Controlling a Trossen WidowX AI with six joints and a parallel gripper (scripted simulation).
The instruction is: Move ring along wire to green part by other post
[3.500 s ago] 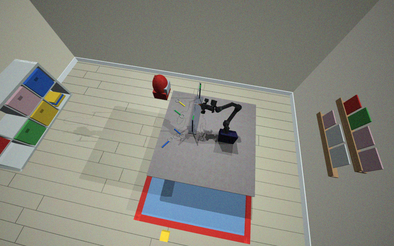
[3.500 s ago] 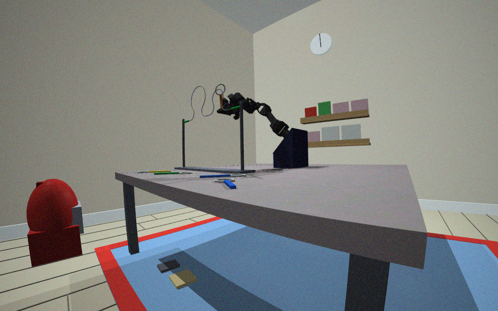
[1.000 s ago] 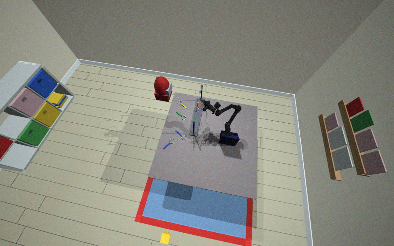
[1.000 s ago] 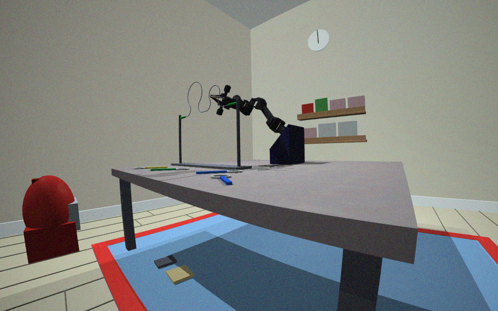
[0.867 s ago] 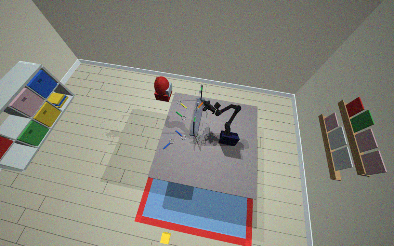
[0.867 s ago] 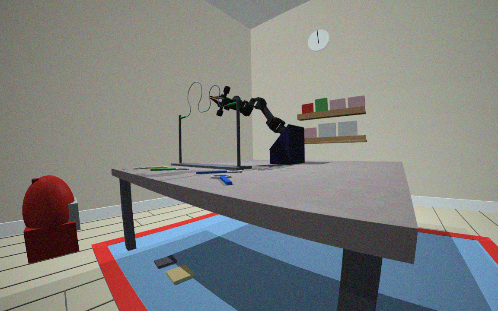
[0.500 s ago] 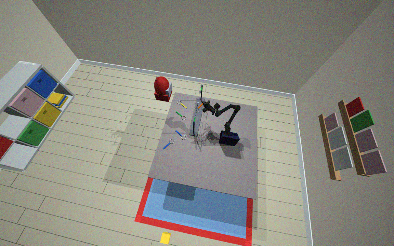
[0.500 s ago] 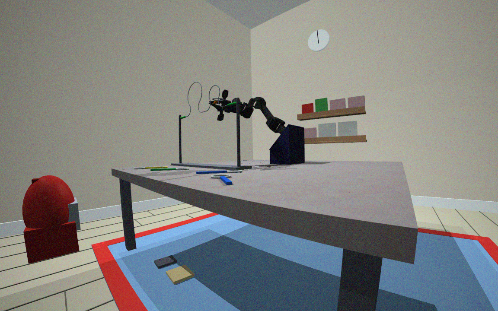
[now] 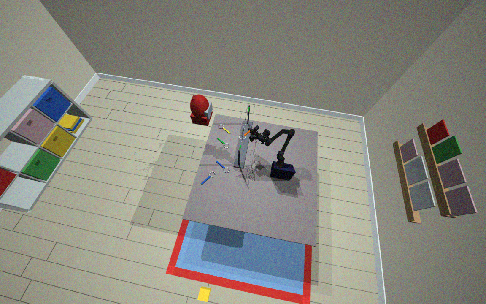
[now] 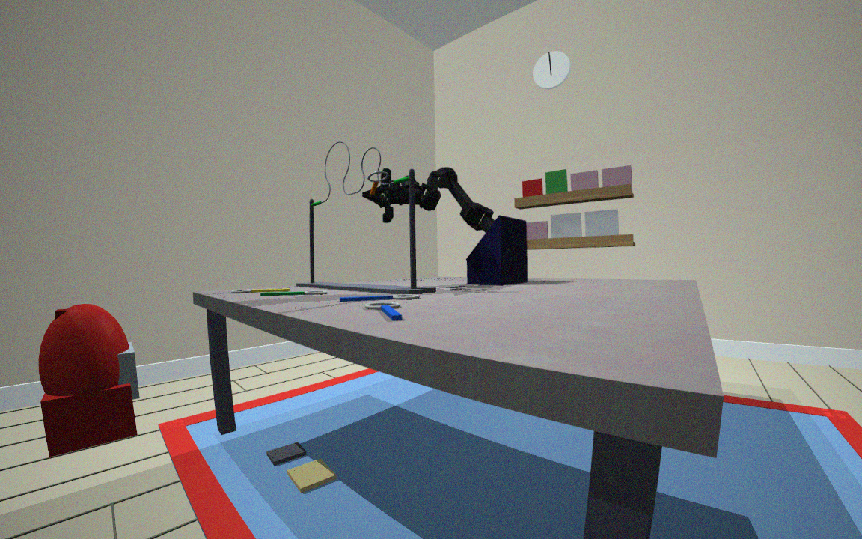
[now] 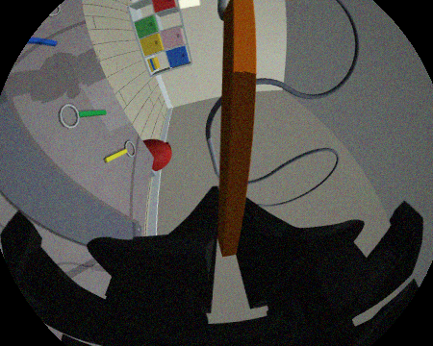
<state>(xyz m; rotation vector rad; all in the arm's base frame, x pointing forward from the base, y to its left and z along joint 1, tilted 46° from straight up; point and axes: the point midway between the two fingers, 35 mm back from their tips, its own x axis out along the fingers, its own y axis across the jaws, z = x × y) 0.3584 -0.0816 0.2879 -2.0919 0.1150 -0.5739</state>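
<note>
Now: gripper tip 90 mm to the right of the ring with orange handle, 20 mm below it and 10 mm short of it.
</note>
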